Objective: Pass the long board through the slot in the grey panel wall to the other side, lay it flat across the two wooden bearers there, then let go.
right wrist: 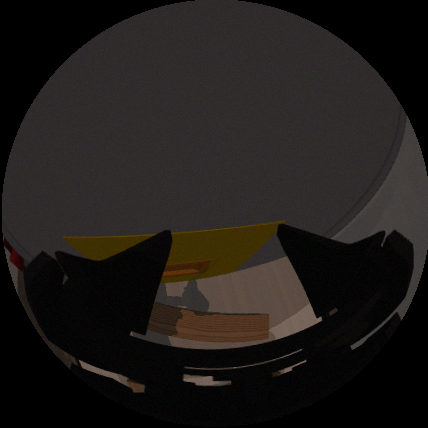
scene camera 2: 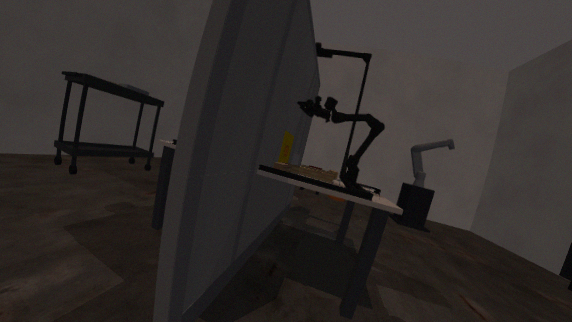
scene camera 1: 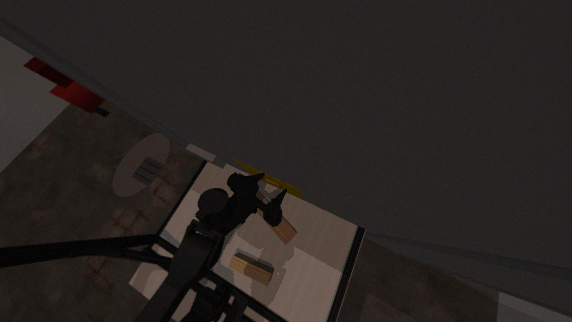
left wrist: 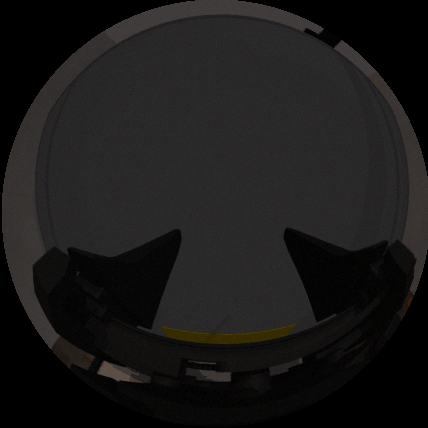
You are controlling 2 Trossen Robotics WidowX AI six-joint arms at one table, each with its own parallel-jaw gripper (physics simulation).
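Seen in the pictures: left gripper, fingertip midpoint: [scene camera 2: 298,104] [left wrist: 233,233]; right gripper, fingertip midpoint: [right wrist: 225,232] [scene camera 1: 275,181]; left arm's base at its link origin: [scene camera 2: 350,181]; right arm's base at its link origin: [scene camera 1: 221,295].
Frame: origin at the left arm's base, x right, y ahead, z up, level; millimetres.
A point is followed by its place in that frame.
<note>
The grey panel wall [scene camera 1: 350,100] @(x -155, y 482, z 617 mm) [scene camera 2: 265,90] @(x -489, y 433, z 282 mm) [left wrist: 225,125] @(x -5, y 433, z 488 mm) [right wrist: 210,125] @(x -15, y 482, z 281 mm) carries a yellow plate [scene camera 1: 294,191] @(x -91, y 482, z 105 mm) [scene camera 2: 288,141] @(x 3, y 431, z 150 mm) [left wrist: 230,338] @(x 8, y 431, z 179 mm) [right wrist: 242,245] @(x -78, y 483, z 153 mm) around the slot; its orange-brown edge shows in the right wrist view. In scene camera 1 and the right wrist view, a wooden board [scene camera 1: 285,232] @(x -116, y 625, z 20 mm) [right wrist: 225,326] @(x -58, y 600, z 20 mm) lies on the table, partly hidden by my right gripper [scene camera 1: 274,183] @(x -36, y 493, z 210 mm) [right wrist: 225,232] @(x -36, y 493, z 210 mm), which is open and empty above it, facing the wall. My left gripper [scene camera 2: 299,104] @(x 0, y 423, z 396 mm) [left wrist: 233,233] @(x 0, y 423, z 396 mm) is open and empty, raised above the plate. Flat wooden pieces [scene camera 2: 307,171] @(x -155, y 249, z 6 mm) lie on its table; which are bearers is unclear.
A short wooden block [scene camera 1: 251,270] @(x -65, y 784, z 44 mm) lies on the right arm's table [scene camera 1: 315,275] @(x -276, y 710, z -19 mm), below the board in scene camera 1. Dark rails edge that table. A black stand rises behind the left arm. A dark cart [scene camera 2: 112,150] stands across the wall.
</note>
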